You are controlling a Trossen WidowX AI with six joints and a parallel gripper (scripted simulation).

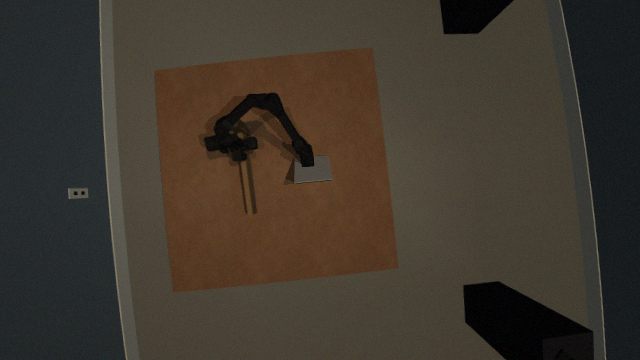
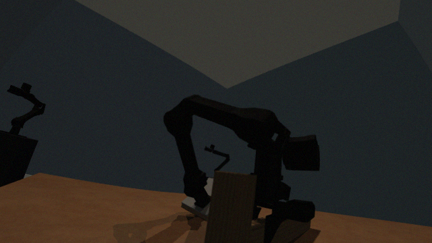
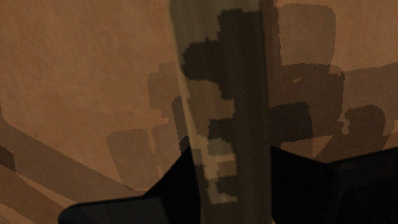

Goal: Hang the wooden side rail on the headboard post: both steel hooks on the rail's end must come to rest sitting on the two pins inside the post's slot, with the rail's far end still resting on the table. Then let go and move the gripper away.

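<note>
Now: gripper tip 100 mm to the left of the headboard post and 40 mm below it.
</note>
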